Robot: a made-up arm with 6 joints.
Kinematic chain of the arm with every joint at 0, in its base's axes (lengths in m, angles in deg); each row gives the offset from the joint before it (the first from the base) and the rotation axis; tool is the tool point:
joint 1: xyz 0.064 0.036 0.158 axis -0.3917 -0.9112 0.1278
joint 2: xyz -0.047 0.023 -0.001 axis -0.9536 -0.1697 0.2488
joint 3: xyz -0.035 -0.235 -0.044 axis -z
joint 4: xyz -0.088 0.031 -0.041 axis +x
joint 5: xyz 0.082 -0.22 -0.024 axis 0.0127 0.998 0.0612
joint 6: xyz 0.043 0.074 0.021 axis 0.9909 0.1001 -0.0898
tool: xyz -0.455 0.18 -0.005
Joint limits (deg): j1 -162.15..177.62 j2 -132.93..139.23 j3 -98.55..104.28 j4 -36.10..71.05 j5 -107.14..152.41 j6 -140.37..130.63
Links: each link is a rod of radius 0.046 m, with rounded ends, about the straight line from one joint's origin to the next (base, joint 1, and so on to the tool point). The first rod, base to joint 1, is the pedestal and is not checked.
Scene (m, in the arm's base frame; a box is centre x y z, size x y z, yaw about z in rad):
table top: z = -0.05
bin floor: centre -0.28 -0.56 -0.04 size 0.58 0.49 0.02 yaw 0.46
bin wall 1: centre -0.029 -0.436 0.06 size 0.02 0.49 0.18 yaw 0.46
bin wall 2: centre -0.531 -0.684 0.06 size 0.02 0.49 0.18 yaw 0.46
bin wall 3: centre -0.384 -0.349 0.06 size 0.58 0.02 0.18 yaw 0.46
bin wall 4: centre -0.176 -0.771 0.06 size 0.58 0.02 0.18 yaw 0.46
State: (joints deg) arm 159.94 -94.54 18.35 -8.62 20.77 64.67
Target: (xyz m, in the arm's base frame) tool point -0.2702 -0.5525 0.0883
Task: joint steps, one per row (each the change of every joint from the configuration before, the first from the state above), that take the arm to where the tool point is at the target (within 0.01 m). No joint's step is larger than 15 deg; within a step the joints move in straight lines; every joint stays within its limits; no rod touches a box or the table.
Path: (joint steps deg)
1: -1.19 13.03 -5.71 4.30 -0.18 9.20
2: -1.18 13.04 -5.71 4.30 -0.19 9.20
3: -1.19 13.03 -5.71 4.30 -0.18 9.20
4: -1.19 13.04 -5.70 4.30 -0.18 9.20
5: -1.18 13.03 -5.71 4.30 -0.19 9.20
6: -1.19 13.04 -5.71 4.30 -0.18 9.20
7: -1.18 13.03 -5.71 4.30 -0.18 9.20
8: 2.08 13.31 7.63 -7.80 -3.99 -0.88

